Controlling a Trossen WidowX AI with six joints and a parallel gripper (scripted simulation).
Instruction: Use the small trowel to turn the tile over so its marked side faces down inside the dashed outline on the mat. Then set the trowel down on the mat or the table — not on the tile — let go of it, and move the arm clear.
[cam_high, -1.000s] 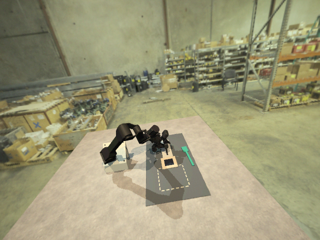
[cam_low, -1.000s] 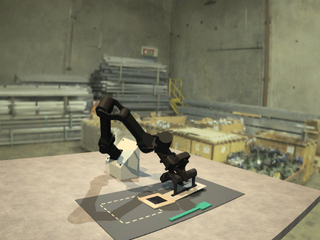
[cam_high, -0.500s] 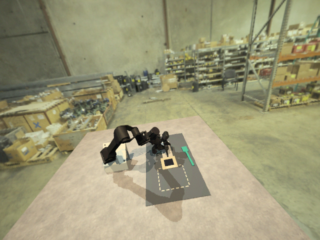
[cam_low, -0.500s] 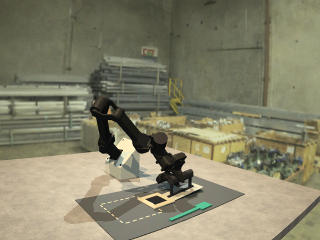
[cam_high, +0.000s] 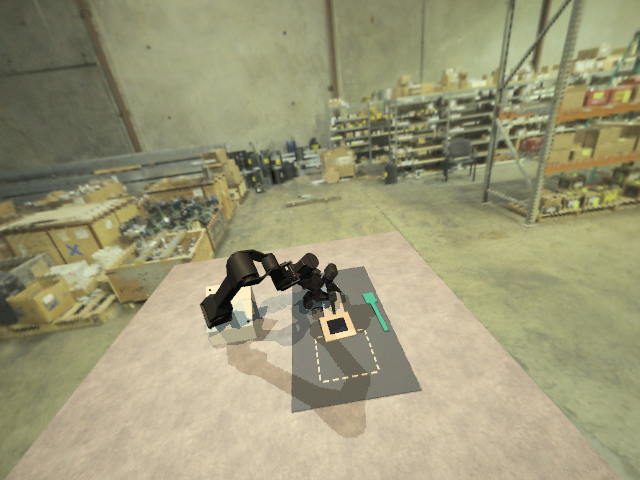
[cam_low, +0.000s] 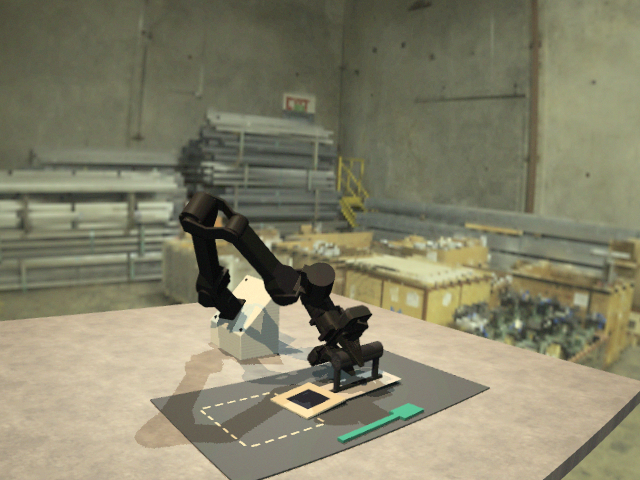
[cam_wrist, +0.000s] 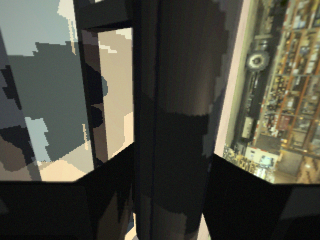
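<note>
Right now the grey mat is 2 cm behind my gripper tip, 5 cm to the right of it and 8 cm below it. The rest, counted from my gripper tip: trowel (2 cm behind, 1 cm below); then tile (4 cm behind, 10 cm to the right, 5 cm below); then green flat tool (12 cm ahead, 5 cm to the right, 5 cm below).
</note>
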